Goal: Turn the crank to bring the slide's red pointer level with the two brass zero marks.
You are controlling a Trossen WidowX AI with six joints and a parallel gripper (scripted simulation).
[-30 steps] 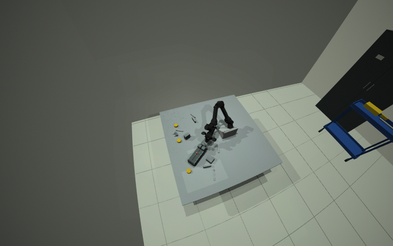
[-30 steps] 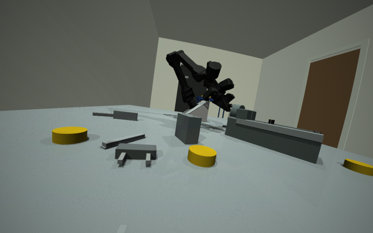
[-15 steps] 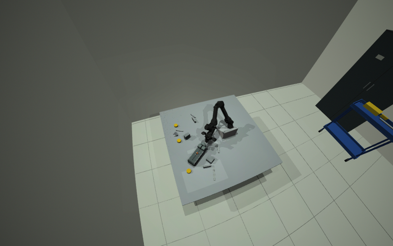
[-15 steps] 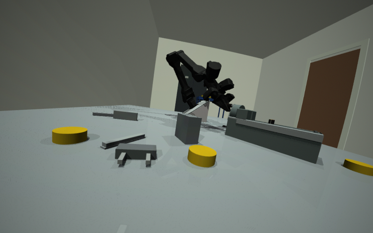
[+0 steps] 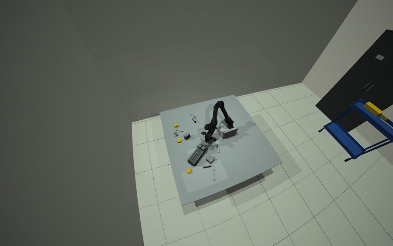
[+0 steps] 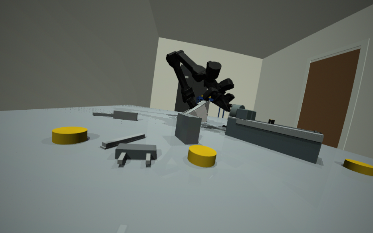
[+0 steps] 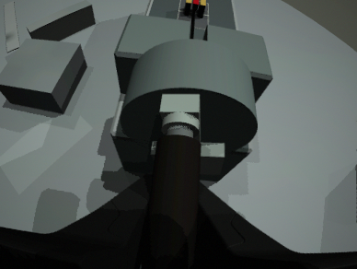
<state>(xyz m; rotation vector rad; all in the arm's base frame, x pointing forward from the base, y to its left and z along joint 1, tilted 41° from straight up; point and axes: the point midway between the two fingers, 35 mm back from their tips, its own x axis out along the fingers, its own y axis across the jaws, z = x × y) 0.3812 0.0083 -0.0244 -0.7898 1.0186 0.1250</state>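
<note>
My gripper tip is 30 mm below the dark crank handle, 10 mm to the left of it and 10 mm past it. Round my gripper tip: bracket 330 mm to the right, 260 mm ahead, 90 mm below; red pointer 150 mm ahead, 70 mm to the left, 10 mm below.
</note>
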